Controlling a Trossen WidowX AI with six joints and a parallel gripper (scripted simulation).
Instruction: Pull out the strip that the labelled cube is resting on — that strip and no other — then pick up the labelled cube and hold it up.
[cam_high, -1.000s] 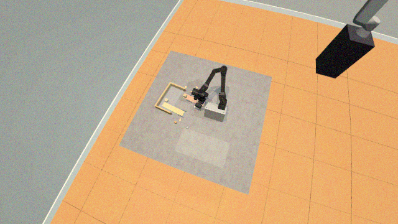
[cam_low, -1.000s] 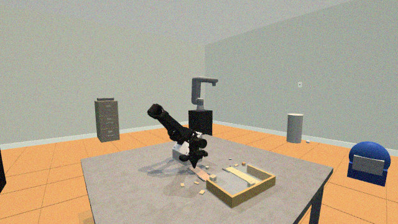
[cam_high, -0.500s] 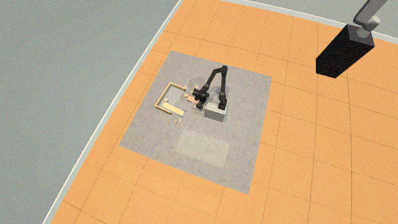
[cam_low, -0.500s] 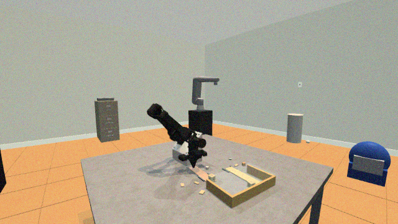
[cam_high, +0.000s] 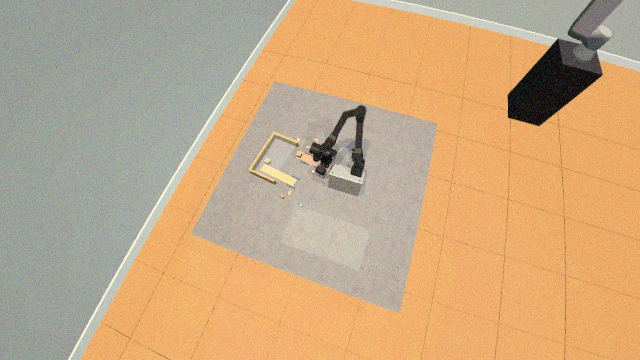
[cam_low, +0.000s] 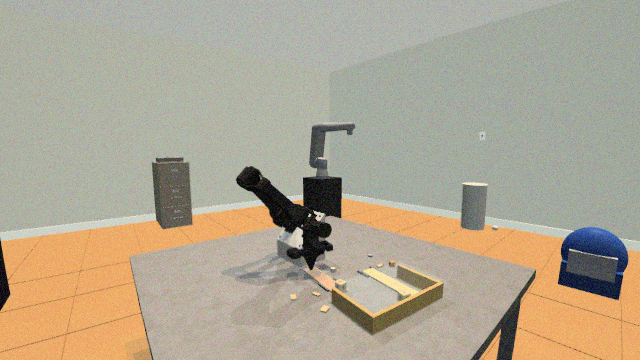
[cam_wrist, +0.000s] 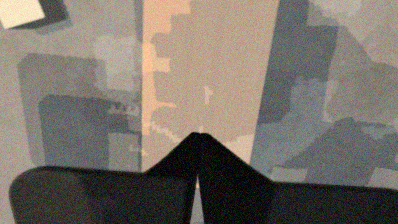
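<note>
Now: the strip 9 cm ahead of my gripper tip and 2 cm to the right of it. Also, from my gripper tip: pale cube 7 cm ahead, 6 cm to the left.
</note>
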